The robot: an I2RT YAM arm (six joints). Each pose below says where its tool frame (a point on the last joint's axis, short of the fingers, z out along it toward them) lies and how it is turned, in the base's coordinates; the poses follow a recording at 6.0 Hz.
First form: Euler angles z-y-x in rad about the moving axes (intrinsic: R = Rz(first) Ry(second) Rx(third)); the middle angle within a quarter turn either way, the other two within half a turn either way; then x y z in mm.
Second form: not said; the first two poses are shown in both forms.
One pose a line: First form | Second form
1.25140 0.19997 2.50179 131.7 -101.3 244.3 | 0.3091 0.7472 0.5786 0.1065 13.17 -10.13 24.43
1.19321 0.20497 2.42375 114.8 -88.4 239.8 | 0.3429 0.7503 0.5530 0.1171 11.48 -8.84 23.98
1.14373 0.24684 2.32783 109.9 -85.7 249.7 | 0.3914 0.7400 0.5342 0.1175 10.99 -8.57 24.97
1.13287 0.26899 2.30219 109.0 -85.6 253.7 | 0.4065 0.7343 0.5317 0.1134 10.90 -8.56 25.37
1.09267 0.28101 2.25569 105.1 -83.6 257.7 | 0.4283 0.7332 0.5161 0.1124 10.51 -8.36 25.77
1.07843 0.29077 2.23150 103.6 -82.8 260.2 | 0.4400 0.7300 0.5110 0.1116 10.36 -8.28 26.02
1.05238 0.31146 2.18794 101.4 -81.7 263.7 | 0.4613 0.7232 0.5024 0.1086 10.14 -8.17 26.37
